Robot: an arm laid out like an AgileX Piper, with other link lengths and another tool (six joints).
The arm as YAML. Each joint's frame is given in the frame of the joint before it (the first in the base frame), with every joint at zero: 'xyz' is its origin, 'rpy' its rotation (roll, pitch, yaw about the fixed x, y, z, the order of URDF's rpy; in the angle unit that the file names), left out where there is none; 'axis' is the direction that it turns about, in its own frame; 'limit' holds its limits. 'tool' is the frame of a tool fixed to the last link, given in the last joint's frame.
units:
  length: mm
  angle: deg
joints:
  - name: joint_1
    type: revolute
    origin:
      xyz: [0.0, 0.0, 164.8]
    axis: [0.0, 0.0, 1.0]
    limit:
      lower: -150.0
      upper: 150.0
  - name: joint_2
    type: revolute
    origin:
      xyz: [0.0, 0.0, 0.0]
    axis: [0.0, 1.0, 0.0]
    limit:
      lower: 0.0
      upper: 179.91
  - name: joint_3
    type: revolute
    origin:
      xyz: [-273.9, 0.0, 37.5]
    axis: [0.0, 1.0, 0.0]
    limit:
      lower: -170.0
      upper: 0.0
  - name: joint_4
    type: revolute
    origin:
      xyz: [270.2, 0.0, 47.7]
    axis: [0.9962, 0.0, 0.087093]
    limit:
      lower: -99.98
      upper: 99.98
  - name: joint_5
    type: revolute
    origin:
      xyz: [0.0, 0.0, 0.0]
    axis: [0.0, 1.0, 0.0]
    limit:
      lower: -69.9
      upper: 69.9
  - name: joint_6
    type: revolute
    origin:
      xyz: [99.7, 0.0, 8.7]
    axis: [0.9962, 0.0, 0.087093]
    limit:
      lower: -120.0
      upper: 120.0
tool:
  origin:
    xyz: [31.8, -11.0, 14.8]
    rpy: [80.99, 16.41, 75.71]
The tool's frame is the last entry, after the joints.
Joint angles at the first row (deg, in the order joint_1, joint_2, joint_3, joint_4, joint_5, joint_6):
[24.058 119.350 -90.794 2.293 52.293 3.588]
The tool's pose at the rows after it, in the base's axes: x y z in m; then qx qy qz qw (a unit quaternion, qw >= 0):
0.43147, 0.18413, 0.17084, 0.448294, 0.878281, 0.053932, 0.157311
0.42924, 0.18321, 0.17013, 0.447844, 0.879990, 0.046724, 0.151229
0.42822, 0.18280, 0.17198, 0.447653, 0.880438, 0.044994, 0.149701
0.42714, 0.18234, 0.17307, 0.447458, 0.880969, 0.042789, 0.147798
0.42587, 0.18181, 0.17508, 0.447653, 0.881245, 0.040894, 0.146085
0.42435, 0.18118, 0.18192, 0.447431, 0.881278, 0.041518, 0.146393
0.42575, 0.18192, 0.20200, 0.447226, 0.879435, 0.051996, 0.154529
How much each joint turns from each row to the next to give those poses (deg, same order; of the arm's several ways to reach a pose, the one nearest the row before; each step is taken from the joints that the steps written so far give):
[-0.001 -0.001 0.002 -0.013 0.585 -0.073]
[0.001 0.001 -0.017 0.000 1.116 0.000]
[0.001 -0.244 -0.047 0.000 0.562 0.001]
[-0.002 -0.177 -0.002 0.000 0.517 -0.001]
[0.001 -0.297 0.001 0.000 0.589 0.053]
[-0.001 -0.822 -0.154 0.000 0.900 -0.001]
[0.002 -1.489 -1.739 0.000 1.697 0.001]

